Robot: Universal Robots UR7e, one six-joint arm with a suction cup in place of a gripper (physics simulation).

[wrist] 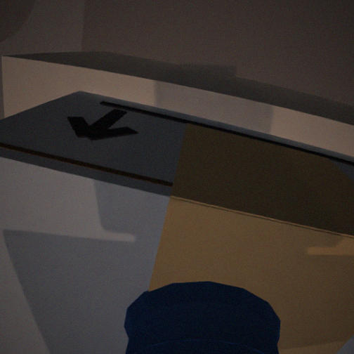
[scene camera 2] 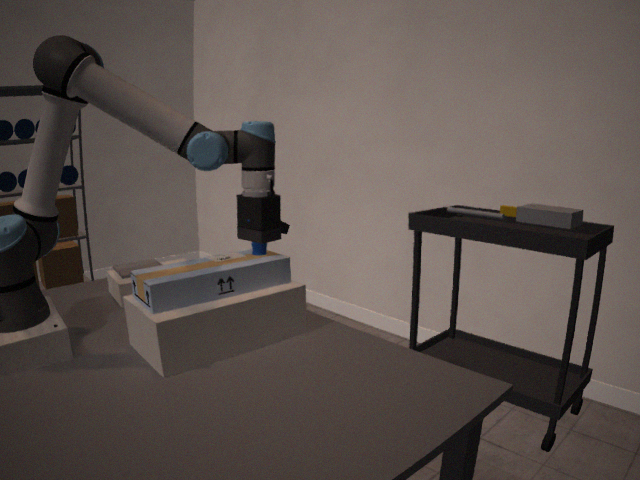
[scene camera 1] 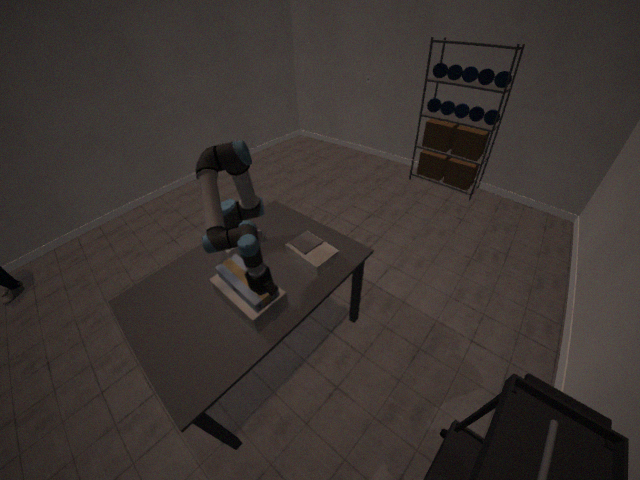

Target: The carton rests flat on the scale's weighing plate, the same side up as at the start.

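Pixels of known places: end effector, tool point: (scene camera 2: pixel 259 258) (scene camera 1: pixel 264 292); arm's base, origin of the base link: (scene camera 2: pixel 19 319).
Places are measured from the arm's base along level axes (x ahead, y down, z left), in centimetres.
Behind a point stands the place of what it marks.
A long light-blue carton (scene camera 1: pixel 239 286) @(x 40.1, y -10.2, z -32.6 cm) (scene camera 2: pixel 188 289) @(x 28.5, y -7.8, z -32.3 cm) (wrist: pixel 75 200) with a tan tape strip lies flat on a pale block (scene camera 1: pixel 271 312) @(x 55.5, y 0.5, z -30.7 cm) (scene camera 2: pixel 232 333) @(x 34.7, y 2.1, z -37.6 cm) (wrist: pixel 40 77). Its side arrows point up in scene camera 2. My suction cup (scene camera 2: pixel 259 249) (wrist: pixel 202 320) is blue and touches the carton's top on the tape, near the end away from the robot base. Suction holds the carton, which rests on the block. The scale (scene camera 1: pixel 324 253) @(x 55.2, y 0.5, z 14.9 cm) (scene camera 2: pixel 117 285) @(x 31.7, y 1.2, z 11.4 cm) is a low pale box with a darker grey plate (scene camera 1: pixel 305 241) @(x 41.5, y -1.3, z 16.1 cm) (scene camera 2: pixel 136 268) @(x 40.3, y -1.3, z 15.1 cm) on top; the carton partly hides it in scene camera 2.
The block and scale stand apart on a dark table (scene camera 1: pixel 180 346) @(x 28.0, y 7.3, z -66.2 cm) (scene camera 2: pixel 289 408) @(x 27.7, y 7.3, z -60.4 cm). A black cart (scene camera 1: pixel 516 413) (scene camera 2: pixel 509 241) stands beyond the table, bearing a grey box (scene camera 2: pixel 547 215). A shelf rack (scene camera 1: pixel 421 116) with blue round items and brown boxes stands by the wall.
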